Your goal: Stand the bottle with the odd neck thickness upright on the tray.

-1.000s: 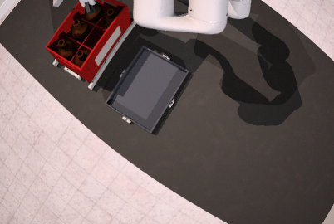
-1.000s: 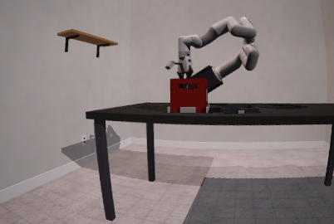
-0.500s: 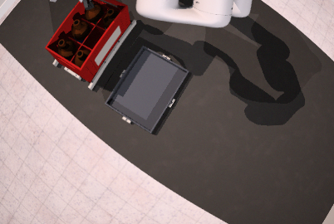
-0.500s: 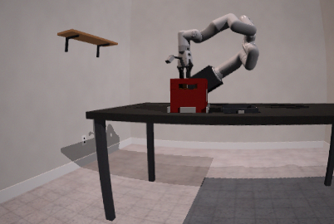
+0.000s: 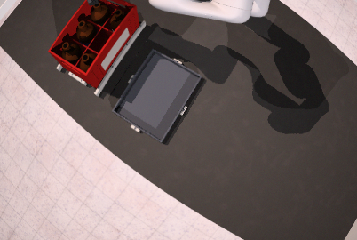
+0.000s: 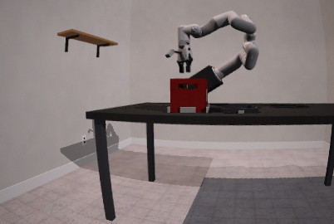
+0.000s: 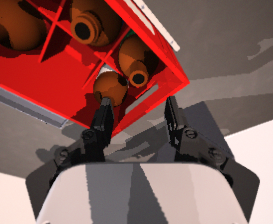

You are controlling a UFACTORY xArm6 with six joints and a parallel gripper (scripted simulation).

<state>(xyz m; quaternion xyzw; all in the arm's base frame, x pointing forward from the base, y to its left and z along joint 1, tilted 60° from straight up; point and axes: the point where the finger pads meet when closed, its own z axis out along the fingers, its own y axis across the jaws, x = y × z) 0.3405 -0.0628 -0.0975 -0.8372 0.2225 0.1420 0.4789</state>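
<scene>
Right now the red crate is 7 cm ahead of my hand, 6 cm to the left of it and 15 cm below it. The rest, counted from my hand: dark flat tray: 5 cm ahead, 35 cm to the left, 23 cm below.
</scene>
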